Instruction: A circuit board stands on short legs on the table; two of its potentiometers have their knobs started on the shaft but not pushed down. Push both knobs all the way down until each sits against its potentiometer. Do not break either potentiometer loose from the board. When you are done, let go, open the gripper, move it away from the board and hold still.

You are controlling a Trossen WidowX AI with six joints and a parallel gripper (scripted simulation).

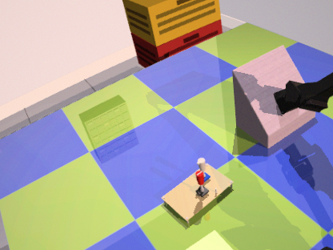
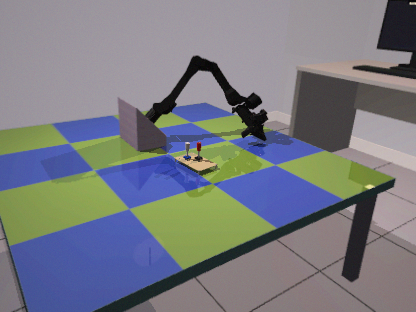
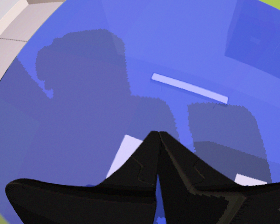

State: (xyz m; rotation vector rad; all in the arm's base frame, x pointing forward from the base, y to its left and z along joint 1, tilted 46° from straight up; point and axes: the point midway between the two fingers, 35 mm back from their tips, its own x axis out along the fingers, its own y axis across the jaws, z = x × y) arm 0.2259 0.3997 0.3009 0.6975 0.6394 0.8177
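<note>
My gripper tip is now 90 mm short of the red knob, 420 mm to the left of it and 70 mm below it.
</note>
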